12 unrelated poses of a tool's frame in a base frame.
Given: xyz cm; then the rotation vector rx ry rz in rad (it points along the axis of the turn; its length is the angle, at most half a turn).
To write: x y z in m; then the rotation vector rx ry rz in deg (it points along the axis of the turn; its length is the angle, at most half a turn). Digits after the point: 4 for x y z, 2 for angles.
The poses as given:
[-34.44 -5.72 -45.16 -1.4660 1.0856 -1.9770]
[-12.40 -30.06 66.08 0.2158 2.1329 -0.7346]
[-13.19 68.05 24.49 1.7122 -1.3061 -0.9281]
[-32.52 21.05 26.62 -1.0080 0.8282 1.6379]
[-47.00 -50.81 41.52 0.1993 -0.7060 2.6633]
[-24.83 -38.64 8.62 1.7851 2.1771 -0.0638]
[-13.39 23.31 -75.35 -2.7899 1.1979 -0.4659]
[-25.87 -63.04 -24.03 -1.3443 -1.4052 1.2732]
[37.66 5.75 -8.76 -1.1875 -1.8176 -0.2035]
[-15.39 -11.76 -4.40 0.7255 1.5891 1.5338]
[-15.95 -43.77 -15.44 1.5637 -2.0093 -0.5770]
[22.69 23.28 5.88 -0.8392 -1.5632 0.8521]
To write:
[-0.3444 -0.0572 -0.4516 -84.00 62.20 -113.27]
[-0.1240 -0.3006 0.6608 12.36 122.21 -42.09]
[-0.1319 0.6805 0.2449 98.10 -74.83 -53.18]
[-0.3252 0.2105 0.2662 -57.75 47.45 93.84]
[-0.4700 -0.5081 0.4152 11.42 -40.45 152.60]
[-0.2483 -0.3864 0.0862 102.28 124.74 -3.66]
[-0.1339 0.2331 -0.7535 -159.85 68.63 -26.69]
[-0.2587 -0.6304 -0.2403 -77.02 -80.51 72.95]
[0.3766 0.0575 -0.0876 -68.04 -104.14 -11.66]
[-0.1539 -0.1176 -0.0440 41.57 91.05 87.88]
[-0.1595 -0.4377 -0.1544 89.59 -115.12 -33.06]
[0.2269 0.2328 0.0588 -48.08 -89.56 48.82]

